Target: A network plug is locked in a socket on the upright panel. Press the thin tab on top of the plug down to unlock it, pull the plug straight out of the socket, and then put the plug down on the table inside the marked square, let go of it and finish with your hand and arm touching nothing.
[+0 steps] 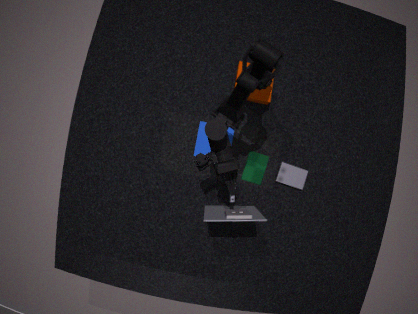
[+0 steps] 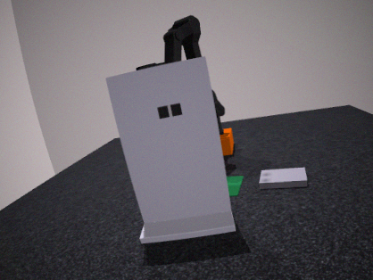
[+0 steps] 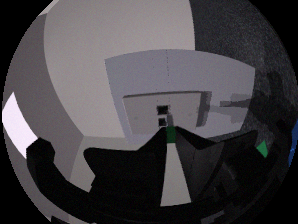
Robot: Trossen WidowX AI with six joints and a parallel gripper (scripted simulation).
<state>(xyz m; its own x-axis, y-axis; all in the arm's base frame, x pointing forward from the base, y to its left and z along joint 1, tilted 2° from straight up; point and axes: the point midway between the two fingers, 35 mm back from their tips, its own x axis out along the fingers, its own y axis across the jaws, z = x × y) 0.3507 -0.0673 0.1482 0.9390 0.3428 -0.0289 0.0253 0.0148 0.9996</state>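
My gripper tip is now 7 cm short of the grey upright panel, 2 cm to the right of it and 8 cm above it. Also, from my gripper tip: flat grey block 6 cm behind, 22 cm to the left, 21 cm below; then network plug 1 cm ahead.
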